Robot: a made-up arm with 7 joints.
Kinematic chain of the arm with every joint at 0, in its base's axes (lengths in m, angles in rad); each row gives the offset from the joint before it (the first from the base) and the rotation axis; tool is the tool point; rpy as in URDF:
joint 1: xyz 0 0 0 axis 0.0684 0.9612 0.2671
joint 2: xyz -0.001 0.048 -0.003 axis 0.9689 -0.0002 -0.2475
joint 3: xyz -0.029 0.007 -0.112 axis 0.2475 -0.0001 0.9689
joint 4: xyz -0.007 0 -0.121 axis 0.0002 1 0
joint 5: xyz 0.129 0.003 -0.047 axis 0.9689 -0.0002 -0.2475
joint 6: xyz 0.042 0 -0.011 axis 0.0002 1 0
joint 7: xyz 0.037 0 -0.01 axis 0.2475 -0.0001 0.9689
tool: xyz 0 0 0 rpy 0 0.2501 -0.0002
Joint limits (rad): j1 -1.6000..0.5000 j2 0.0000..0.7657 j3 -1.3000..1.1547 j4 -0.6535..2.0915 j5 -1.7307..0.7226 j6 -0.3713..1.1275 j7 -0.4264..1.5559
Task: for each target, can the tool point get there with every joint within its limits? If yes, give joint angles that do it. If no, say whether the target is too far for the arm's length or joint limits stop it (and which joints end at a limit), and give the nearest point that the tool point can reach.
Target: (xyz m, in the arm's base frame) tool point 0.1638 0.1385 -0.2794
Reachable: yes | joints 0.0392 0.5267 -0.1715 -0.0955 -0.4031 0.1366 1.4066
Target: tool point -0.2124 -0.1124 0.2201
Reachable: no: joint limits stop it (at a limit: joint 1, joint 2, joint 4, joint 6) | nearest point 0.1006 -0.1417 0.0849 | short by 0.342 m
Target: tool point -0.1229 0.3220 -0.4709
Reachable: no: too far | nearest point -0.1009 0.2725 -0.3864 | short by 0.100 m
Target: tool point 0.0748 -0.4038 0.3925
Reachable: no: too far | nearest point 0.1770 -0.1683 0.1179 | short by 0.376 m
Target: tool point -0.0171 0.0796 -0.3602
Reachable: yes | joints 0.2611 0.6139 -0.8291 0.1242 -1.4683 -0.0549 1.1242
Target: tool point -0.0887 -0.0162 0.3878
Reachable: no: joint limits stop it (at a limit: joint 1, joint 2, joint 4) | nearest point 0.1247 0.0958 0.1985 | short by 0.306 m
